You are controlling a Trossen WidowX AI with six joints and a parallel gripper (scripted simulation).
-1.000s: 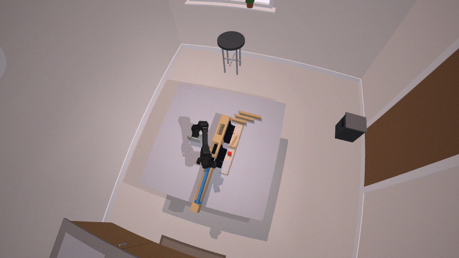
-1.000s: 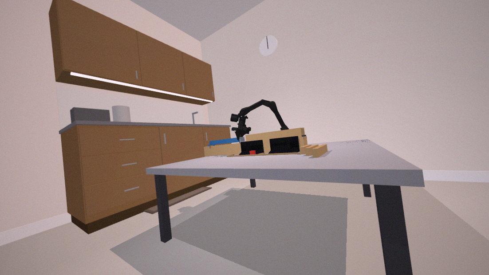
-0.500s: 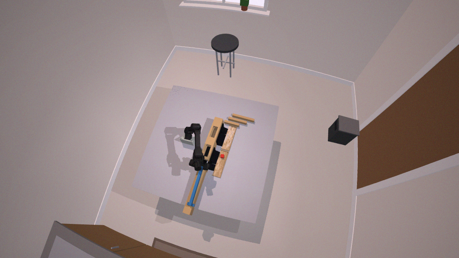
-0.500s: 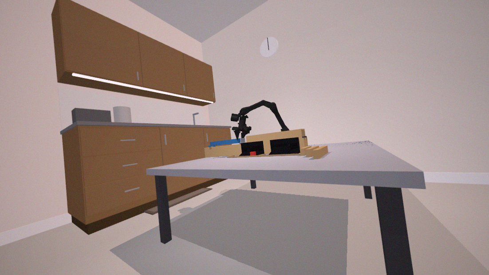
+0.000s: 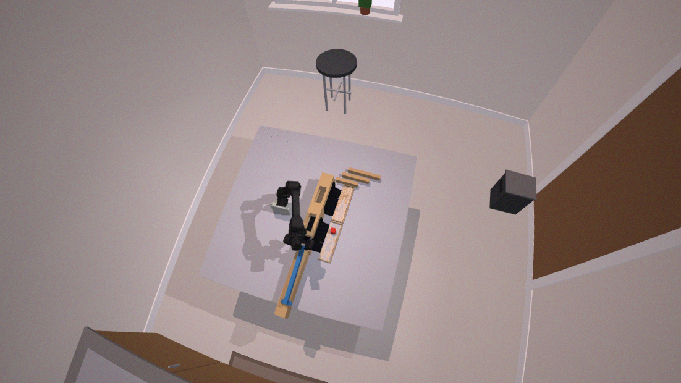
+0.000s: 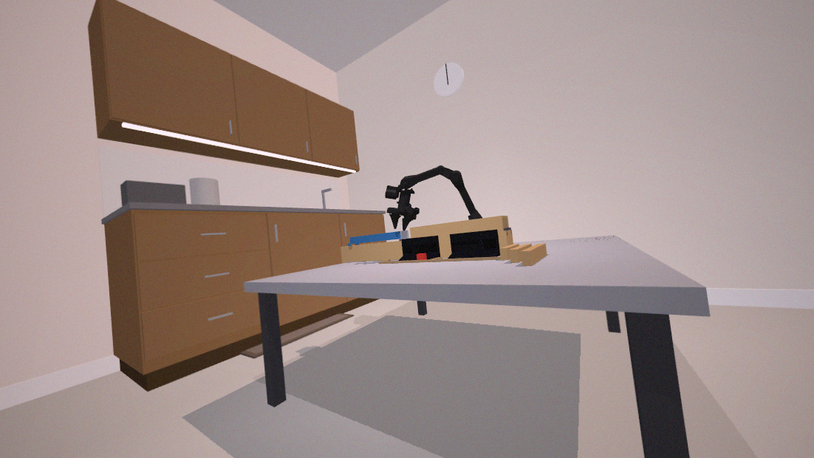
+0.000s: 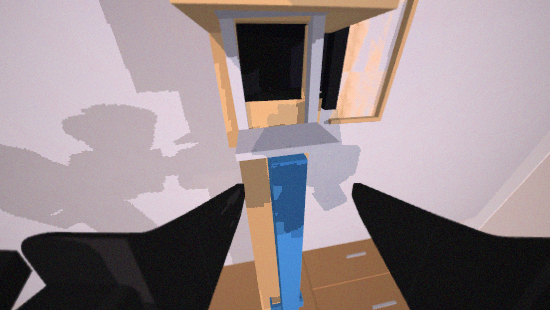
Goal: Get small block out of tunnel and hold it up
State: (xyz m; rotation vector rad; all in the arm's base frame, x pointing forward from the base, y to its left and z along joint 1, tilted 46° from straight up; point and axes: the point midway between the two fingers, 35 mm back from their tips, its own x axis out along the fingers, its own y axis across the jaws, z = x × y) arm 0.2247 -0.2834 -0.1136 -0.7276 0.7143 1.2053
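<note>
The red block is 140 mm ahead of my gripper tip, 190 mm to the left of it and 140 mm below it. The rest, counted from my gripper tip: covered tunnel (30 mm ahead, 70 mm to the left, 80 mm below).
</note>
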